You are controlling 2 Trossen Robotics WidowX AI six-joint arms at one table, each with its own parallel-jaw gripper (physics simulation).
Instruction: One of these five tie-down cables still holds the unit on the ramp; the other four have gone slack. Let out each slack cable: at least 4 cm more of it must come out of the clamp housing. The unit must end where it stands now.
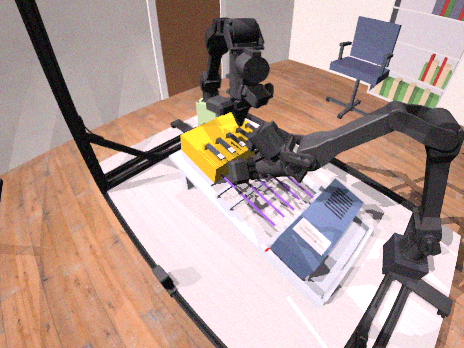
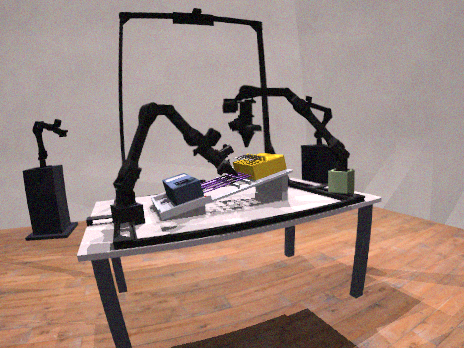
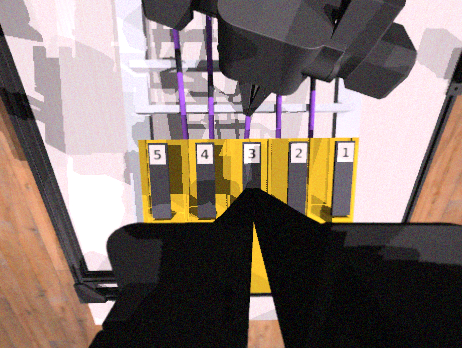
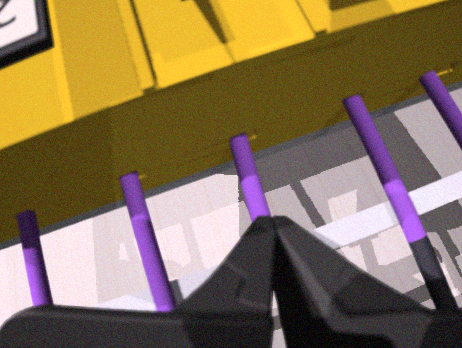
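Note:
The blue unit sits at the low end of the white ramp. The yellow clamp housing stands at the high end, with dark levers numbered 1 to 5. Five purple cables with dark stretches run between them; which are slack I cannot tell. My right gripper is shut and empty, its tips at cable 3 just outside the housing. My left gripper is shut and empty above the housing, and hides part of lever 3.
Thin crossbars pass beneath the cables. A red mark shows at the ramp's edge beside the unit. A green block stands near the left arm's base. My right arm reaches across the ramp. A black frame rises around the table.

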